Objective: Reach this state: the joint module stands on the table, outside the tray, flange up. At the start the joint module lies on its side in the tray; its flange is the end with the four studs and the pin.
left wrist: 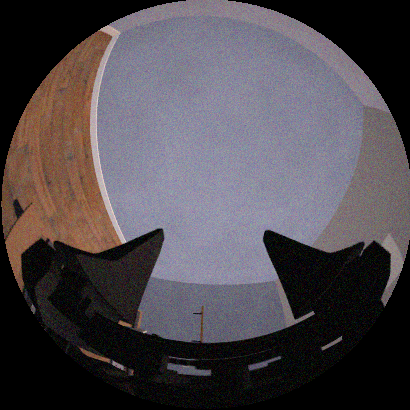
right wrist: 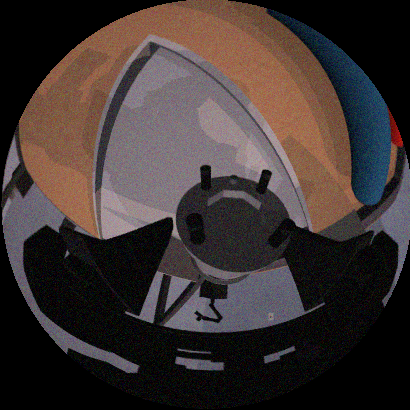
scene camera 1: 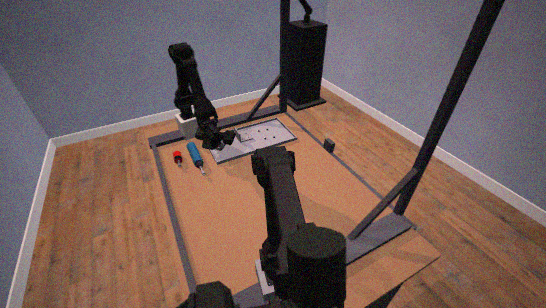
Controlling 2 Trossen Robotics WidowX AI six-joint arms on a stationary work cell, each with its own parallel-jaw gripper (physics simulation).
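Frame: origin at the left arm's base, x down, y back, z left, level; metres.
Where they show: left gripper, fingertip midpoint: (left wrist: 214, 235); right gripper, fingertip midpoint: (right wrist: 224, 224) (scene camera 1: 221, 143); right arm's base at its link origin: (scene camera 1: 187, 115).
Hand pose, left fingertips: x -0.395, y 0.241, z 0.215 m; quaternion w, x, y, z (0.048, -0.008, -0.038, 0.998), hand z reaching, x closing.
Observation:
Each offset is from my left fingertips to the top centre of the thing. "pt": to the spot under its first point.
The joint module @(dz -0.142, dx +0.391, dy -0.938 m) (right wrist: 235, 215) lies on its side in the tray @(dz -0.295, dx +0.442, dy -0.967 m) (scene camera 1: 235, 151) (right wrist: 160, 130). In the right wrist view its dark round flange, with four studs and a small pin at the rim, faces the camera. In scene camera 1 it is mostly hidden behind the right gripper. My right gripper (scene camera 1: 226, 141) (right wrist: 224, 224) is open and low over the tray's near-left end, close to the flange. The flange shows between its fingers, and one fingertip overlaps the flange's edge in the view. My left gripper (left wrist: 214, 235) is open and empty, facing the wall, away from the tray.
A blue-handled screwdriver @(pt dz -0.021, dx +0.418, dy -0.886 m) (scene camera 1: 194, 152) (right wrist: 370, 135) and a red-handled one @(dz +0.055, dx +0.424, dy -0.885 m) (scene camera 1: 177, 157) (right wrist: 395, 127) lie left of the tray. A grey bracket (scene camera 1: 245, 136) stands in the tray beside the right gripper. A dark frame post (scene camera 1: 284, 60) rises behind the tray.

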